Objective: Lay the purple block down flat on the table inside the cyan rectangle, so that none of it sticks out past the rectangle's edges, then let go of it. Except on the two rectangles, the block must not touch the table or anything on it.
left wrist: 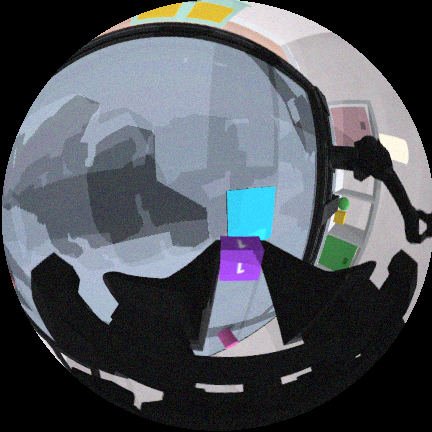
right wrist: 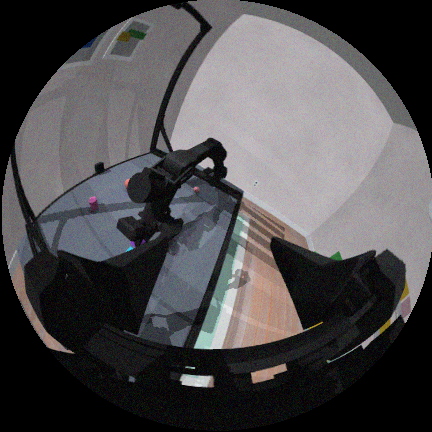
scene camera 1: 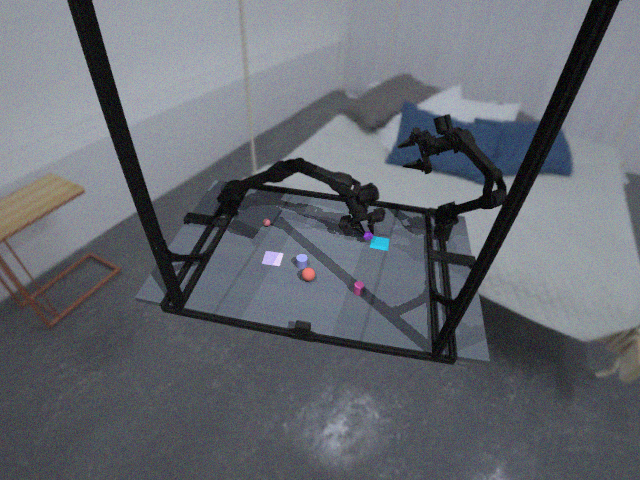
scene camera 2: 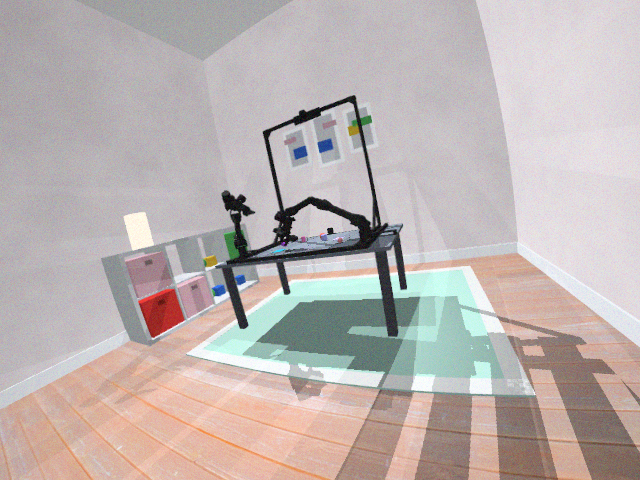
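Pixels of known places: left gripper, fingertip midpoint: (left wrist: 239, 244) (right wrist: 139, 244) (scene camera 1: 369, 234) (scene camera 2: 283, 245); right gripper, fingertip midpoint: (right wrist: 220, 241) (scene camera 1: 400, 156) (scene camera 2: 252, 210); left arm's base, link origin: (right wrist: 214, 181) (scene camera 1: 229, 208) (scene camera 2: 366, 237); right arm's base, link origin: (left wrist: 331, 156) (scene camera 1: 441, 234) (scene camera 2: 243, 255).
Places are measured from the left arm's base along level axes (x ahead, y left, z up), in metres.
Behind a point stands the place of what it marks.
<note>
The purple block (scene camera 1: 368, 236) {x 0.489, y -0.383, z 0.030 m} (left wrist: 241, 260) {x 0.497, y -0.363, z 0.031 m} is held between the fingertips of my left gripper (scene camera 1: 367, 232) {x 0.505, y -0.363, z 0.019 m} (left wrist: 239, 244) {x 0.505, y -0.363, z 0.019 m}, which is shut on it. In scene camera 1 the block shows at the left of the cyan rectangle (scene camera 1: 379, 243) {x 0.544, y -0.391, z -0.018 m} (left wrist: 251, 212) {x 0.548, y -0.380, z -0.018 m} (scene camera 2: 279, 251) {x 0.542, y -0.373, z -0.021 m}. In the left wrist view it overlaps the rectangle's near edge; how high it hangs above the table I cannot tell. My right gripper (scene camera 1: 406, 155) {x 0.646, y -0.264, z 0.303 m} (right wrist: 220, 241) {x 0.646, y -0.264, z 0.303 m} is open and empty, raised high at the right in scene camera 1.
A lilac rectangle (scene camera 1: 272, 258) {x 0.104, y -0.336, z -0.018 m} lies on the table at the left in scene camera 1. A blue-violet cylinder (scene camera 1: 301, 260) {x 0.195, y -0.417, z 0.022 m}, an orange-red ball (scene camera 1: 308, 274) {x 0.196, y -0.491, z 0.024 m}, a magenta cylinder (scene camera 1: 358, 287) {x 0.342, y -0.602, z 0.022 m} (left wrist: 228, 338) {x 0.359, y -0.577, z 0.008 m} (right wrist: 93, 204) {x 0.364, y -0.581, z 0.009 m} and a small pink-red ball (scene camera 1: 266, 222) {x 0.130, y -0.151, z 0.008 m} (right wrist: 196, 189) {x 0.148, y -0.140, z 0.005 m} stand apart. A black frame (scene camera 1: 242, 329) {x -0.072, y -0.595, z -0.035 m} borders the table.
</note>
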